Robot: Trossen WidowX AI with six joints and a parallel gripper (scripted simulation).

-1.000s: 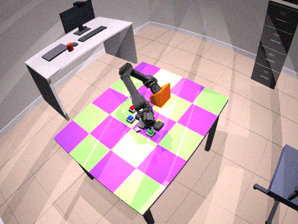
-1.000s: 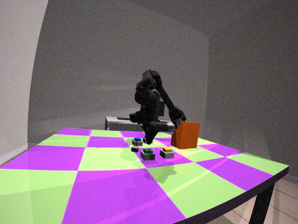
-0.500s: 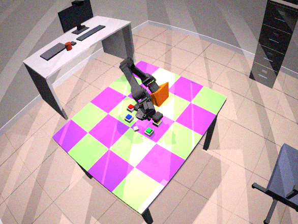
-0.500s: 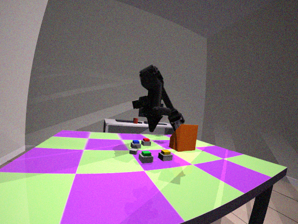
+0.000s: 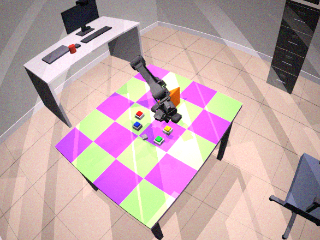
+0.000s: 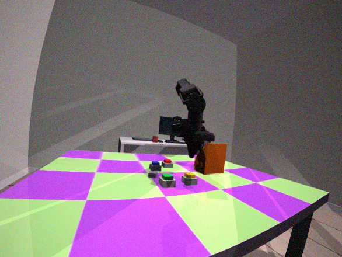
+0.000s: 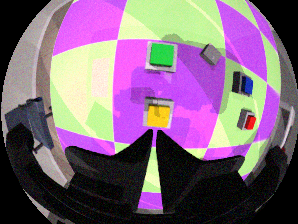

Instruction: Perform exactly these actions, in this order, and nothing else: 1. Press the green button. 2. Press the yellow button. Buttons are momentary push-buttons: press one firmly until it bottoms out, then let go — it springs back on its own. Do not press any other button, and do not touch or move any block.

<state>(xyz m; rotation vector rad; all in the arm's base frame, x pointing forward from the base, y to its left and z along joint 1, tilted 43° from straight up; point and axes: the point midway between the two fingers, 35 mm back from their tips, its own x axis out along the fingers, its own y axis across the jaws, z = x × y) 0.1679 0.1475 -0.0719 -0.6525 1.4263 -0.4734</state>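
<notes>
The yellow button lies 7 cm below my gripper tip, 1 cm to the right of it and 1 cm behind it. The rest, counted from my gripper tip: small grey block (12 cm ahead, 9 cm to the right, 9 cm below); then blue button (18 cm to the right, 9 cm ahead, 7 cm below); then green button (9 cm ahead, 7 cm below, 1 cm to the left).
</notes>
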